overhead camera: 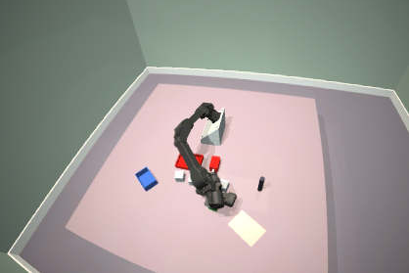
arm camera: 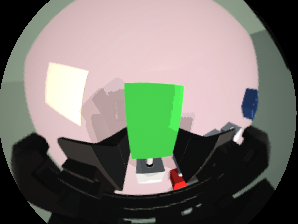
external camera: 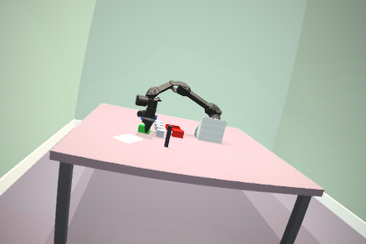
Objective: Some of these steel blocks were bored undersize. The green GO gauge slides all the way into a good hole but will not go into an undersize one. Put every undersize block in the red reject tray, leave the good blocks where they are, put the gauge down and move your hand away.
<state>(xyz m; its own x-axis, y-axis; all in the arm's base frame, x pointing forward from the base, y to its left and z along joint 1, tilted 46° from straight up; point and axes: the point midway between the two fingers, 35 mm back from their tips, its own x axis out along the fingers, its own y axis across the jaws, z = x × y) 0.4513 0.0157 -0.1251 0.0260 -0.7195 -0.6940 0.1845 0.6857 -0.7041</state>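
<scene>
Right now the green GO gauge is 10 mm behind my gripper tip and 20 mm above it. From my gripper tip the other things lie so: blue tray 20 mm behind, 410 mm to the right; small red piece 170 mm behind, 60 mm to the right, 10 mm above; cream sheet 100 mm ahead, 170 mm to the left, 10 mm below.
</scene>
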